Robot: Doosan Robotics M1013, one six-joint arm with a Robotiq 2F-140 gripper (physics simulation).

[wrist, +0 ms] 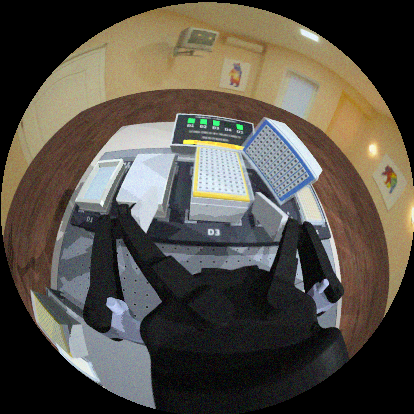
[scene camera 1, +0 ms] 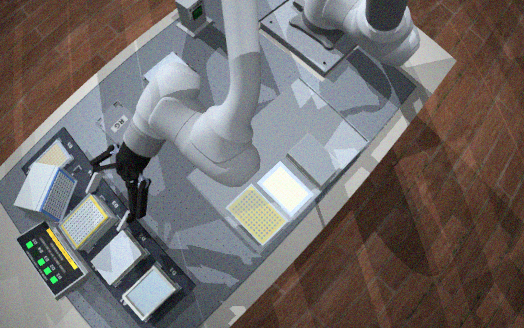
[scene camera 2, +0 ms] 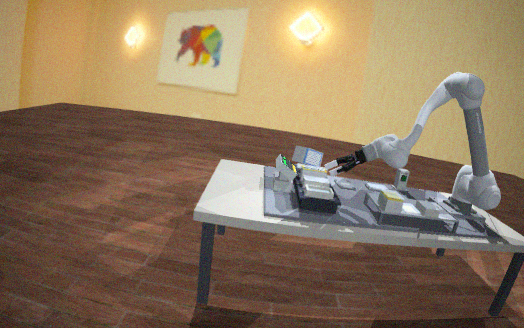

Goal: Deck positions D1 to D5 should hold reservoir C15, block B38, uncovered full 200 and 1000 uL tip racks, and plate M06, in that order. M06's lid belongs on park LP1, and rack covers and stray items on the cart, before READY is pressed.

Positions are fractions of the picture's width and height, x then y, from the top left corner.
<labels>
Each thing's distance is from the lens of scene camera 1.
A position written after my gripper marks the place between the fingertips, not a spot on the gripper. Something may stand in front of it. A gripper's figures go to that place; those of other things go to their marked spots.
my gripper (scene camera 1: 0.20,0.64): 0.86 m
CART tray (scene camera 1: 0.57,0.34): 0.94 m
</labels>
